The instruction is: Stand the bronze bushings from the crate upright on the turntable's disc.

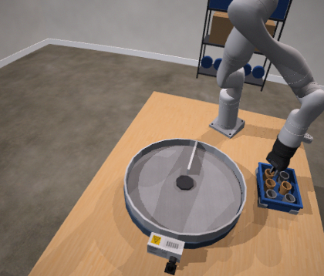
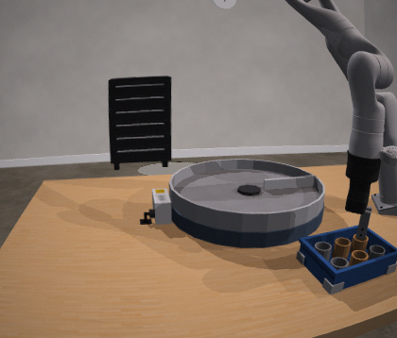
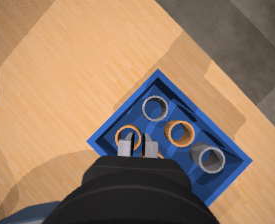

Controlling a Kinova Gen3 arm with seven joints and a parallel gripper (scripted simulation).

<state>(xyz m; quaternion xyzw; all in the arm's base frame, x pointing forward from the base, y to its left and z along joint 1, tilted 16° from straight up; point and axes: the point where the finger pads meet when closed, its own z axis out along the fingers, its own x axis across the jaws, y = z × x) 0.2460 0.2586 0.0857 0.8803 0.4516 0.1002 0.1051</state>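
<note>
Right now my hand is 50 mm above the blue crate, 40 mm short of it and 30 mm to the right of it. From my hand the other things lie so: grey turntable disc: 290 mm to the right, 210 mm ahead, 20 mm below.
</note>
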